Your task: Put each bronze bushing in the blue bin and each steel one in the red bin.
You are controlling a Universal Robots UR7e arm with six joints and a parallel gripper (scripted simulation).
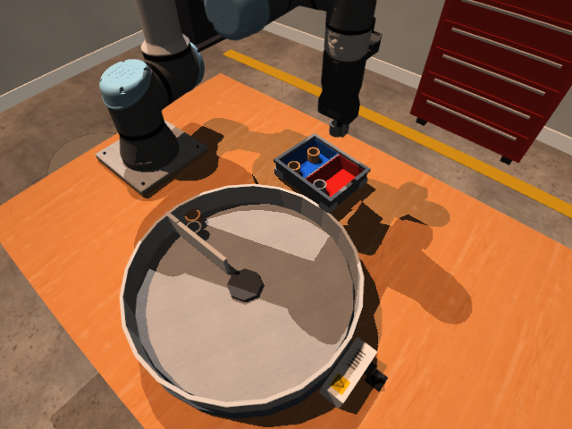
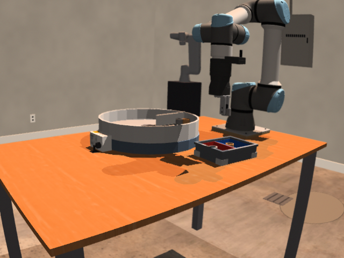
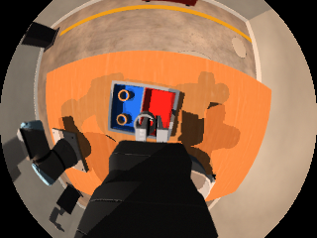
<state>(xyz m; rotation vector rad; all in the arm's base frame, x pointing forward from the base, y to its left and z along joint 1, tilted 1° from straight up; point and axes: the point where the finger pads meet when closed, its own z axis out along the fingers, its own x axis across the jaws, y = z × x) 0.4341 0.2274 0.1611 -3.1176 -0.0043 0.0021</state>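
My hand is 15 cm above the bin, 4 cm past it and 1 cm to the left of it. Round my hand: turntable (36 cm to the right, 12 cm below, 5 cm ahead).
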